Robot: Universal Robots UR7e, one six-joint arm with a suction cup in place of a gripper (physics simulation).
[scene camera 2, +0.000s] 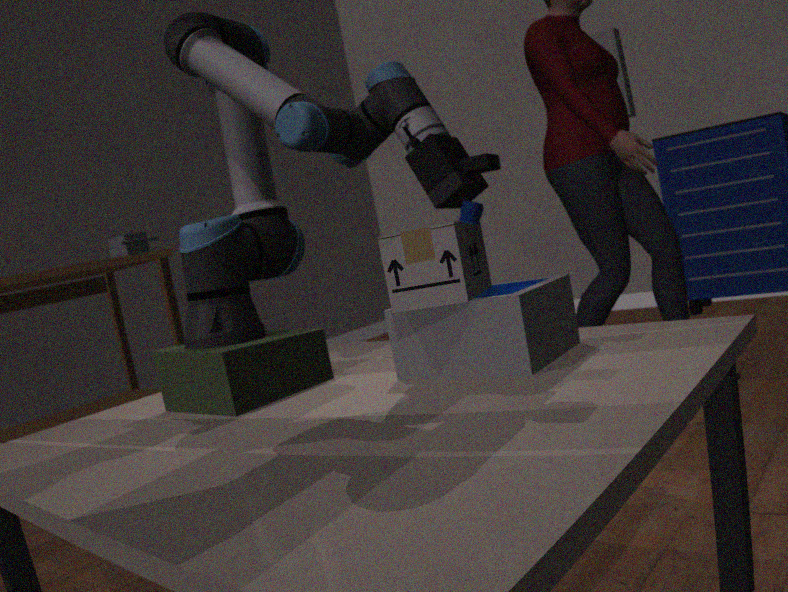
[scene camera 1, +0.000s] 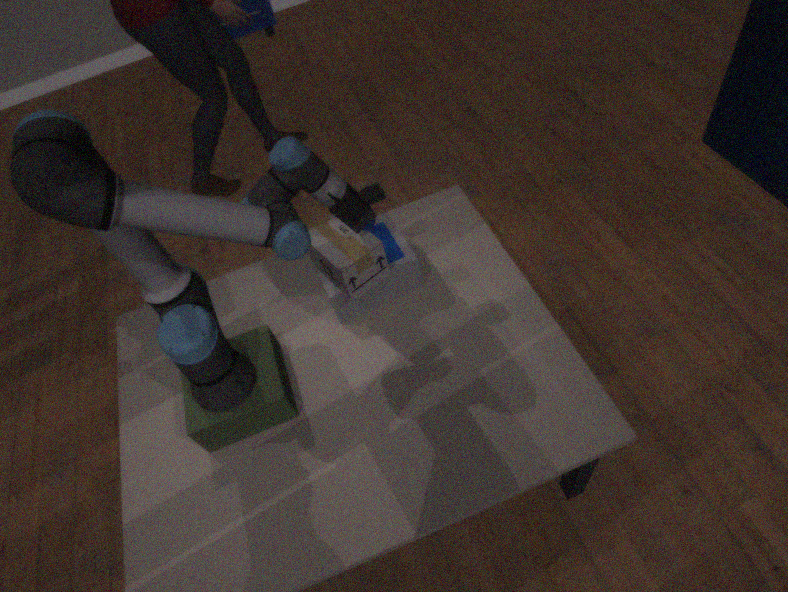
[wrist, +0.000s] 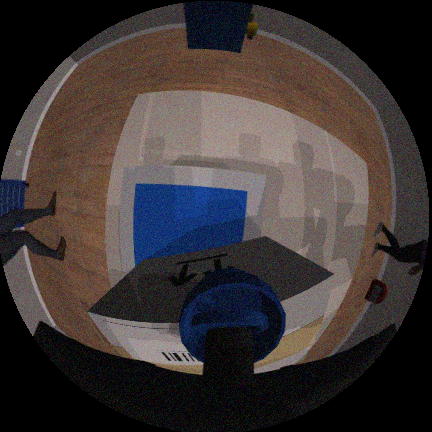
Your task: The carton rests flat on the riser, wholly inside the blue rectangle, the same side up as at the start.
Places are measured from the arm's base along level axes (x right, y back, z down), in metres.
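Where they show: end effector, tool point: (scene camera 2: pixel 478 221) (scene camera 1: pixel 372 225) (wrist: pixel 228 273); arm's base, origin of the base link: (scene camera 2: pixel 225 341) (scene camera 1: pixel 225 383).
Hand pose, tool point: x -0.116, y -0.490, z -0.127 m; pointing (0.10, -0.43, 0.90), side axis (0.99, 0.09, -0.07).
Things, the pixels of their centre, and the offset from my tool point. Level surfaces: height alone.
- white carton, body centre: (wrist: pixel 213 318) (scene camera 2: pixel 438 263) (scene camera 1: pixel 346 254) dz +0.054, dx -0.005, dy +0.087 m
- grey riser, body centre: (scene camera 2: pixel 484 326) (wrist: pixel 188 248) (scene camera 1: pixel 364 267) dz +0.175, dx -0.042, dy +0.043 m
- blue rectangle, body centre: (wrist: pixel 183 261) (scene camera 2: pixel 477 292) (scene camera 1: pixel 360 253) dz +0.115, dx -0.042, dy +0.043 m
- pale table, its level: dz +0.235 m
The white carton (scene camera 1: pixel 344 249) (scene camera 2: pixel 427 266) (wrist: pixel 250 264) with black up-arrows stands upright on the left part of the grey riser (scene camera 2: pixel 470 337) (wrist: pixel 125 217). It covers only part of the blue rectangle (scene camera 1: pixel 389 241) (scene camera 2: pixel 509 288) (wrist: pixel 181 209), much of which shows bare beside it. My blue suction cup (scene camera 2: pixel 469 212) (wrist: pixel 231 308) hangs tilted at the top edge of the carton's side that faces the rectangle. It is at or just off the carton and holds nothing. In scene camera 1 the dark tool head (scene camera 1: pixel 352 207) hides the cup.
The riser stands on the pale table (scene camera 1: pixel 509 356) (scene camera 2: pixel 573 445) near its far edge. The arm's green base block (scene camera 1: pixel 266 401) (scene camera 2: pixel 241 372) is left of it. A person in red (scene camera 2: pixel 579 95) (scene camera 1: pixel 216 95) stands behind the table. A blue cabinet (scene camera 2: pixel 725 203) is at the right.
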